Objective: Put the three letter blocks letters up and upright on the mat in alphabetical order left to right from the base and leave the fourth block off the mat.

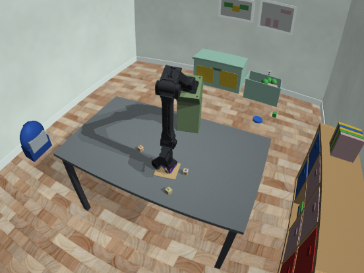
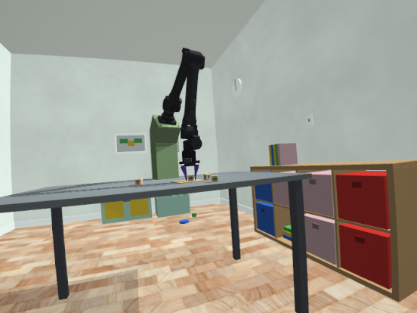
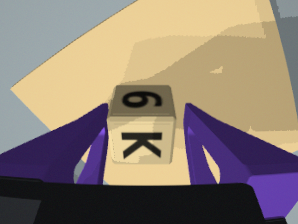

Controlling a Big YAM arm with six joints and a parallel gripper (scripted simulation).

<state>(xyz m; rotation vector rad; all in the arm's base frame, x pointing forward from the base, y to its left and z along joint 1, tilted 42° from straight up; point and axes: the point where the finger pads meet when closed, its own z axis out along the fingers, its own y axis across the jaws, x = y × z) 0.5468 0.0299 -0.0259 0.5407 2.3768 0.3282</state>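
My gripper is now 10 mm below the wooden block. The rest, counted from my hand: mat (20 mm behind, 10 mm to the right, 10 mm below).
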